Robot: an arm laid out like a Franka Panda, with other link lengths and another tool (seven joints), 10 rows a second.
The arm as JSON. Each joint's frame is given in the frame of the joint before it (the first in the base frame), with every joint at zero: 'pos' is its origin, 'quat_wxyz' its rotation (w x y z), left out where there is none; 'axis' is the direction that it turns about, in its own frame. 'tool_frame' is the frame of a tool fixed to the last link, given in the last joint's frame.
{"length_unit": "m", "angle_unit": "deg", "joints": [
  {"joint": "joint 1", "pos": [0.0, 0.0, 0.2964], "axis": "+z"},
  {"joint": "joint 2", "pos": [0.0, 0.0, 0.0], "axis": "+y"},
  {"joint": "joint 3", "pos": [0.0, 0.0, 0.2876], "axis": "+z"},
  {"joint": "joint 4", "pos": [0.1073, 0.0, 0.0], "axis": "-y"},
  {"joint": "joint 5", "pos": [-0.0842, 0.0, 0.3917], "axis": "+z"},
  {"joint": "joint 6", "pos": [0.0, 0.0, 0.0], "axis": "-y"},
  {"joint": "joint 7", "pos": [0.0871, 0.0, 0.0], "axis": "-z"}
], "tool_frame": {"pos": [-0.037, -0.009, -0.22], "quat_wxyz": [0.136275, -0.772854, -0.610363, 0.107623]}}
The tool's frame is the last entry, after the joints.
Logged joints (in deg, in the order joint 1, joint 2, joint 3, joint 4, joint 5, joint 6, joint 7), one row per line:
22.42 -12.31 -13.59 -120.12 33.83 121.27 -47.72
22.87 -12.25 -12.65 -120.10 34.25 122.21 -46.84
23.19 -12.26 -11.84 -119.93 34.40 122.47 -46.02
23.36 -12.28 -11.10 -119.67 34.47 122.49 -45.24
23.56 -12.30 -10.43 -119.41 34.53 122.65 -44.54
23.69 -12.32 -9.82 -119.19 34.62 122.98 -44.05
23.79 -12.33 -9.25 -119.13 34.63 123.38 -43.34
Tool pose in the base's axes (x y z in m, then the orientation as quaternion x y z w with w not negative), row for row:
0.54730 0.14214 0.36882 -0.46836 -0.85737 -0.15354 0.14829
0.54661 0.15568 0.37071 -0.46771 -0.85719 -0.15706 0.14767
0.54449 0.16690 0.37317 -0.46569 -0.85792 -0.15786 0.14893
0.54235 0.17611 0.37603 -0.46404 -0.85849 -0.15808 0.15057
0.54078 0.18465 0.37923 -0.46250 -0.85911 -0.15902 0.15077
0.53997 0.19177 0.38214 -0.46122 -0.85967 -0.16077 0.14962
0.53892 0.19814 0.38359 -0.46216 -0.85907 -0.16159 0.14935
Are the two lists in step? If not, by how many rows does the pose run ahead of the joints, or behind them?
They are in step.
